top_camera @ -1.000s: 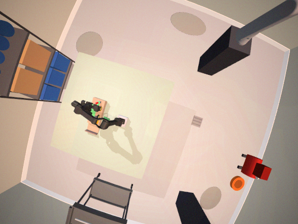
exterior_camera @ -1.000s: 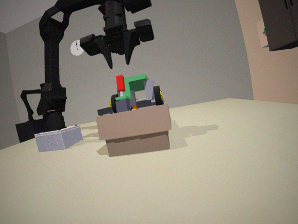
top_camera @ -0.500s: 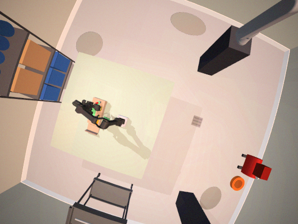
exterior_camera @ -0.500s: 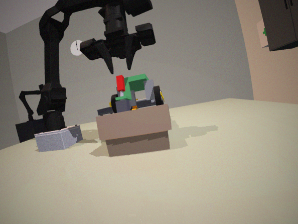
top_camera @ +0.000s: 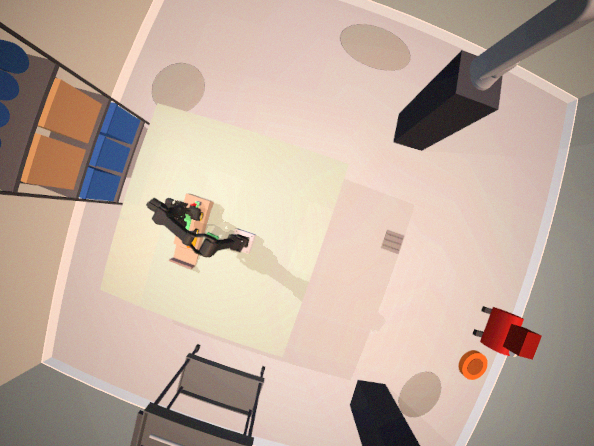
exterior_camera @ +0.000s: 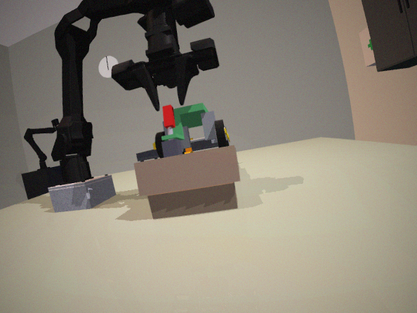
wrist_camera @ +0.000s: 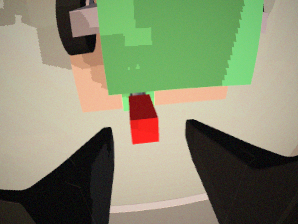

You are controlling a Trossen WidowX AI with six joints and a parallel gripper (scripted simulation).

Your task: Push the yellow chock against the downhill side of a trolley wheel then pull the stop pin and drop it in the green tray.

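My gripper tip is now 10 mm to the left of the red-headed stop pin and 40 mm above it. Also, from my gripper tip: trolley (30 mm ahead, 100 mm to the left, 50 mm below); then tan ramp (30 mm ahead, 100 mm to the left, 120 mm below); then yellow chock (10 mm behind, 210 mm to the left, 80 mm below).
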